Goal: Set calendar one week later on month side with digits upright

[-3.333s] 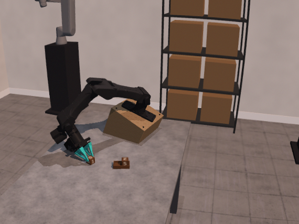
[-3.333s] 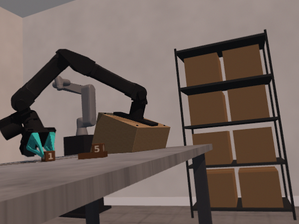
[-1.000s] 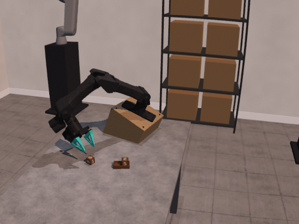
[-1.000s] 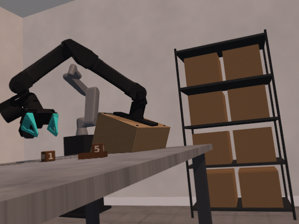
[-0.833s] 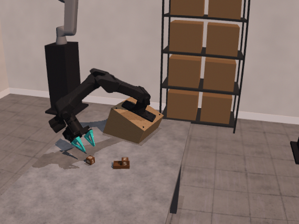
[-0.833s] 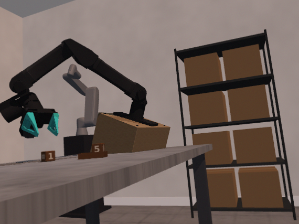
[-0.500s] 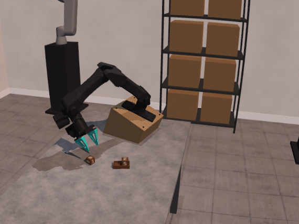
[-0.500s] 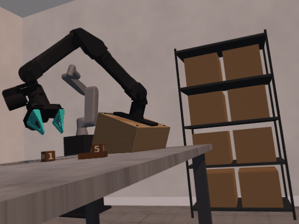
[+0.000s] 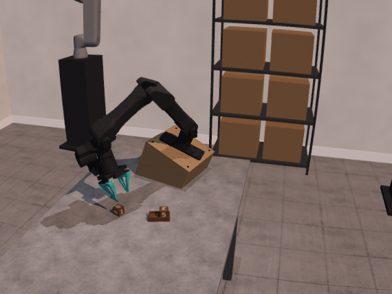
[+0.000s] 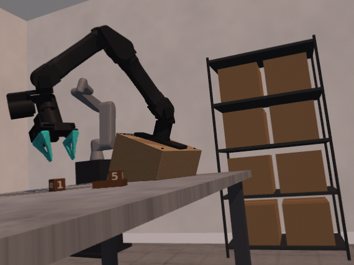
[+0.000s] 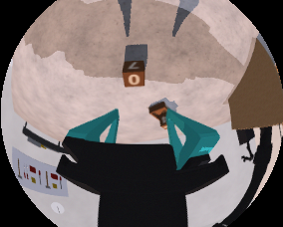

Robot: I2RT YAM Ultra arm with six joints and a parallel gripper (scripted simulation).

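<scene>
Right now my hand is 7 cm above the brown cube, 1 cm to the left of it and 1 cm short of it. Round my hand: brown calendar tray 14 cm to the left, 8 cm below, 2 cm behind.
</scene>
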